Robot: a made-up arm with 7 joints. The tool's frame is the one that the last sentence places. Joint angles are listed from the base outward.
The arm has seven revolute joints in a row. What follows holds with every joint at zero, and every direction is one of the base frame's. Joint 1 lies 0.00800 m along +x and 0.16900 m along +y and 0.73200 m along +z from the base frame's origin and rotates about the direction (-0.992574, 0.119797, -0.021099). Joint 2 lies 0.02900 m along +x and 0.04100 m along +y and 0.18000 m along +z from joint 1 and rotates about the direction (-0.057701, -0.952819, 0.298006). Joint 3 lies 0.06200 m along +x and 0.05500 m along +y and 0.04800 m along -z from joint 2 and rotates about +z. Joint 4 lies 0.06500 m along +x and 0.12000 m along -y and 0.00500 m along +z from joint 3 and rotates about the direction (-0.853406, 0.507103, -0.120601). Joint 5 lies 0.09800 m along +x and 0.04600 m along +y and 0.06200 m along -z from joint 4 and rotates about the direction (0.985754, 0.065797, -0.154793). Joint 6 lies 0.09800 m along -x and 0.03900 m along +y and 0.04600 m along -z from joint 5 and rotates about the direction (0.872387, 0.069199, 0.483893). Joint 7 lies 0.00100 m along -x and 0.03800 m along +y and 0.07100 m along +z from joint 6 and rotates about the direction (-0.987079, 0.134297, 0.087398). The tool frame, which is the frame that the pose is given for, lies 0.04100 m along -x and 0.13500 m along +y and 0.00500 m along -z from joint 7; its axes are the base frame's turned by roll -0.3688, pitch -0.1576 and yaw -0.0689 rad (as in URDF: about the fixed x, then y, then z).
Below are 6 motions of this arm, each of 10 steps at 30 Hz.
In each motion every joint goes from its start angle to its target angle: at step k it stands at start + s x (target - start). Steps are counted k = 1, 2, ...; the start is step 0. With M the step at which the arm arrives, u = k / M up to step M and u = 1 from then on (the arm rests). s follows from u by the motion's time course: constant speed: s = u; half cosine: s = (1 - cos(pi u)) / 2; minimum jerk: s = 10 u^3 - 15 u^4 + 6 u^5.
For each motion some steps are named. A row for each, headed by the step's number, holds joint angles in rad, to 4 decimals.
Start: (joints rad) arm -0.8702 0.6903 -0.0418 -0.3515 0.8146 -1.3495 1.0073
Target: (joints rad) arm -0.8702 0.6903 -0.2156 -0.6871 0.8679 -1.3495 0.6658
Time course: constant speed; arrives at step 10
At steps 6, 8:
6: -0.8702 0.6903 -0.1461 -0.5529 0.8466 -1.3495 0.8024
8: -0.8702 0.6903 -0.1808 -0.6200 0.8572 -1.3495 0.7341

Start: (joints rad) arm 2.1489 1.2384 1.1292 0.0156 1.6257 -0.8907 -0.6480
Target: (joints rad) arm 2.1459 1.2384 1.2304 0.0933 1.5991 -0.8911 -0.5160
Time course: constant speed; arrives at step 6
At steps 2, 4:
2: 2.1479 1.2384 1.1629 0.0415 1.6168 -0.8908 -0.6040
4: 2.1469 1.2384 1.1967 0.0674 1.6080 -0.8910 -0.5600

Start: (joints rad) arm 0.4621 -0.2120 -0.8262 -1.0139 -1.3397 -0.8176 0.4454
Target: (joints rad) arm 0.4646 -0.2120 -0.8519 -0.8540 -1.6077 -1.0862 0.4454
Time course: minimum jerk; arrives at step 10
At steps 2, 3, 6, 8, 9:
2: 0.4622 -0.2120 -0.8277 -1.0046 -1.3552 -0.8332 0.4454
3: 0.4625 -0.2120 -0.8304 -0.9878 -1.3834 -0.8614 0.4454
6: 0.4638 -0.2120 -0.8437 -0.9048 -1.5226 -1.0009 0.4454
8: 0.4645 -0.2120 -0.8504 -0.8633 -1.5922 -1.0706 0.4454
9: 0.4646 -0.2120 -0.8517 -0.8554 -1.6054 -1.0839 0.4454

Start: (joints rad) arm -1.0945 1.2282 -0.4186 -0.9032 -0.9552 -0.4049 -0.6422
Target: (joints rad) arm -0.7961 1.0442 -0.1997 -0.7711 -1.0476 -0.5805 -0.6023
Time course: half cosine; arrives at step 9
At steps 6, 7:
6: -0.8707 1.0902 -0.2544 -0.8041 -1.0245 -0.5366 -0.6123
7: -0.8310 1.0657 -0.2253 -0.7866 -1.0368 -0.5600 -0.6070

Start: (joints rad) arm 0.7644 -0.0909 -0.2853 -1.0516 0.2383 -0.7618 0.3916
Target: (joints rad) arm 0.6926 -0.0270 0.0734 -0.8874 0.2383 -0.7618 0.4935
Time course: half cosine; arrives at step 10
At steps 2, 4, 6, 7, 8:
2: 0.7575 -0.0848 -0.2510 -1.0359 0.2383 -0.7618 0.4013
4: 0.7396 -0.0688 -0.1614 -0.9949 0.2383 -0.7618 0.4268
6: 0.7174 -0.0491 -0.0505 -0.9441 0.2383 -0.7618 0.4583
7: 0.7074 -0.0402 -0.0005 -0.9212 0.2383 -0.7618 0.4725
8: 0.6995 -0.0331 0.0391 -0.9031 0.2383 -0.7618 0.4838

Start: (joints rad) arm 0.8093 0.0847 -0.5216 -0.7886 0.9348 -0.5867 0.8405
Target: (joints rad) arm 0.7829 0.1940 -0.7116 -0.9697 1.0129 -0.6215 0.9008
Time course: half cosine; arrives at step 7
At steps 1, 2, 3, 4, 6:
1: 0.8080 0.0901 -0.5310 -0.7976 0.9387 -0.5884 0.8435
2: 0.8043 0.1053 -0.5574 -0.8227 0.9495 -0.5933 0.8519
3: 0.7990 0.1272 -0.5955 -0.8590 0.9652 -0.6002 0.8639
4: 0.7932 0.1515 -0.6377 -0.8993 0.9825 -0.6080 0.8774
6: 0.7842 0.1886 -0.7022 -0.9607 1.0090 -0.6198 0.8978

